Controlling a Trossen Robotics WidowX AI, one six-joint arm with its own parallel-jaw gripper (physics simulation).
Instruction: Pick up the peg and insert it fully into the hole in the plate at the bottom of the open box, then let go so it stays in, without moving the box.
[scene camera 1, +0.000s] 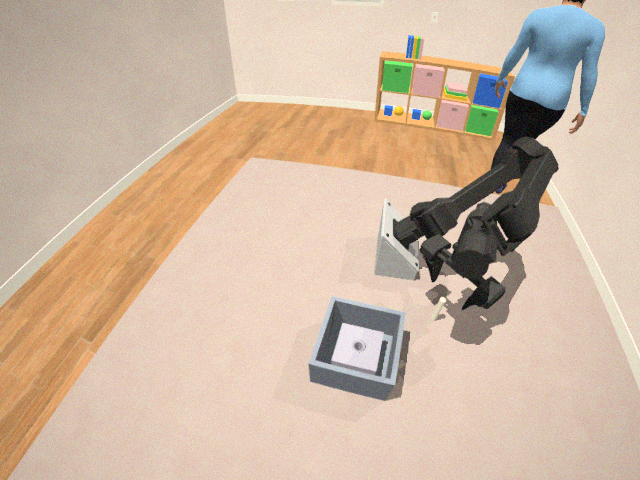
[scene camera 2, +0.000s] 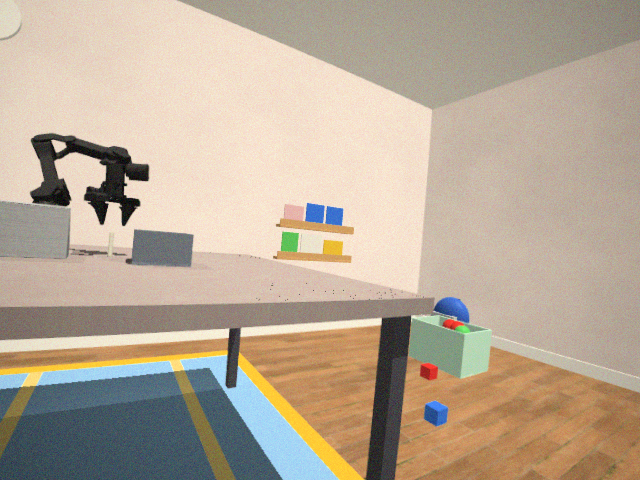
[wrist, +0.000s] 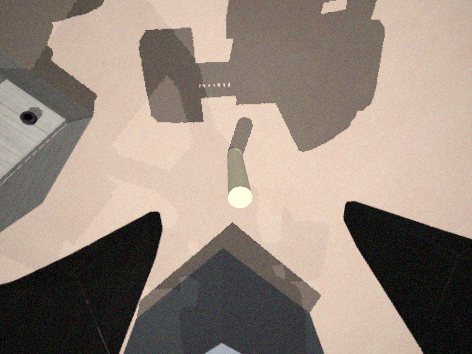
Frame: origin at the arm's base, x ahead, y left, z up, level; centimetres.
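Seen in the pictures: gripper, fingertip midpoint: (scene camera 1: 448, 294) (scene camera 2: 113, 225) (wrist: 253, 215); arm's base, origin of the base link: (scene camera 1: 400, 234) (scene camera 2: 42, 221).
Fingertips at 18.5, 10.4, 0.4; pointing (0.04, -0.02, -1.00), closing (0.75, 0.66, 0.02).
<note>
Offsets run from my fingertips to a thing's top centre, as dx, dy, dz. "spot": to the spot under its first point.
A thin cream peg @[-0.2, -0.5, -2.3] (scene camera 1: 438, 308) (scene camera 2: 111, 244) (wrist: 238, 172) stands upright on the table, apart from the box. The open grey box @[+12.2, -18.5, -0.5] (scene camera 1: 351, 379) (scene camera 2: 162, 248) (wrist: 220, 295) stands beside it. At its bottom lies a pale plate @[+12.2, -18.5, -4.2] (scene camera 1: 346, 359) with a round hole @[spot: +11.5, -18.2, -6.1] (scene camera 1: 359, 346) near its middle. My gripper (scene camera 1: 450, 293) (scene camera 2: 112, 224) (wrist: 253, 215) is open and empty. It points down, with its fingertips above the level of the peg's top in the second scene view. In the wrist view the peg shows between and slightly beyond the fingertips.
A light grey wedge-shaped block (scene camera 1: 395, 258) (scene camera 2: 34, 229) (wrist: 25, 145) with dark holes in its sloped face stands close to the arm, on the far side of the box. The table's edge (scene camera 2: 217, 316) shows in the second scene view. A person (scene camera 1: 558, 56) stands behind the arm.
</note>
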